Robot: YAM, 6 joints.
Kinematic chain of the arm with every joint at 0, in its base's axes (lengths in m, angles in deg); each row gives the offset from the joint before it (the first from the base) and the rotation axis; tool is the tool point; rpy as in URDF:
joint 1: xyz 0 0 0.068 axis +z
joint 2: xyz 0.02 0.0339 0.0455 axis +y
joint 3: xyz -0.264 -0.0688 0 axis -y
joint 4: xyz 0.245 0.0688 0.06 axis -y
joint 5: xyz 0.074 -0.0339 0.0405 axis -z
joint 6: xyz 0.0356 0 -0.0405 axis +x
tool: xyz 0 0 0 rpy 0 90 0
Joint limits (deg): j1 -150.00..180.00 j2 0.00..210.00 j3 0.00..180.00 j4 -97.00..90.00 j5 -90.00..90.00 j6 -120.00..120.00
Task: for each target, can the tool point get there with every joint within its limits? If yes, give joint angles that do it. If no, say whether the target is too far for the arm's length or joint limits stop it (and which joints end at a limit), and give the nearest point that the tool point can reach.
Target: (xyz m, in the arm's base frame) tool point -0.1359 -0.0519 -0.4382
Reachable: no: joint limits stop it (at a limit: joint 1, joint 2) | nearest point -0.1432 -0.0740 -0.3687 | short by 0.073 m
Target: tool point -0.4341 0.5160 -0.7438
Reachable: no: too far | nearest point -0.2780 0.3304 -0.3306 | short by 0.479 m
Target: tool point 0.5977 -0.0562 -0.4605
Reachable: no: too far | nearest point 0.4718 -0.0444 -0.3016 | short by 0.203 m
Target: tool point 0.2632 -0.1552 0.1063
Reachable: yes | joints -24.15 106.64 46.43 -5.90 72.71 -10.06
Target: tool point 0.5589 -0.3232 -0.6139
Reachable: no: too far | nearest point 0.3890 -0.2250 -0.3196 | short by 0.354 m
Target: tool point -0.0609 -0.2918 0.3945
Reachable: yes | joints -100.01 81.96 89.71 -50.01 15.03 -60.51
